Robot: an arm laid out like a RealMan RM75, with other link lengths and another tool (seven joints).
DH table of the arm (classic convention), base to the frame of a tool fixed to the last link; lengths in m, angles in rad. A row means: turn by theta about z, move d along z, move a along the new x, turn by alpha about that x. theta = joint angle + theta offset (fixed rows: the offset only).
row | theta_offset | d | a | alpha
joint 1 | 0 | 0.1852 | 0 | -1.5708
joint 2 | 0 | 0 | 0 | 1.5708
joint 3 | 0 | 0.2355 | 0 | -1.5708
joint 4 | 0 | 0 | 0 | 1.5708
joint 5 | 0 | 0.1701 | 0 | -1.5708
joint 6 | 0 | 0 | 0 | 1.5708
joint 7 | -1.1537 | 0.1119 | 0.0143 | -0.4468
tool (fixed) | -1.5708 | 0.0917 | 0 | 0
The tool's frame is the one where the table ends.
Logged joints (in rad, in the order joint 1, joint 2, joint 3, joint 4, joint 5, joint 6, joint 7), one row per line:
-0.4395 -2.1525 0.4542 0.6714 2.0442 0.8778 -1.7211
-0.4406 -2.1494 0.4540 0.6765 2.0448 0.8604 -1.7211
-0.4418 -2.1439 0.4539 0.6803 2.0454 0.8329 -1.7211
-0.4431 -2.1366 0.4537 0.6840 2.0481 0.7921 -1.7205
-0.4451 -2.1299 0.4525 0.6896 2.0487 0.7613 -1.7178
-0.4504 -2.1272 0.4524 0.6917 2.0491 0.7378 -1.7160
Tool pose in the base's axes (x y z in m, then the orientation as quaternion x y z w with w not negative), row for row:
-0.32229 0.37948 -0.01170 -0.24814 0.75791 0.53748 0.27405
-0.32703 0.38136 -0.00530 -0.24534 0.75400 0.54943 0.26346
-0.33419 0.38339 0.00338 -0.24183 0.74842 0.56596 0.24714
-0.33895 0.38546 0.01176 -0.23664 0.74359 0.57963 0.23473
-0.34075 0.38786 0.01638 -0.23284 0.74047 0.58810 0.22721
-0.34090 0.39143 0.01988 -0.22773 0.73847 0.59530 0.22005
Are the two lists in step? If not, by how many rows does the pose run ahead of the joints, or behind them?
The pose runs 1 row ahead of the joints: the pose in row i belongs to the joints in row i + 1.
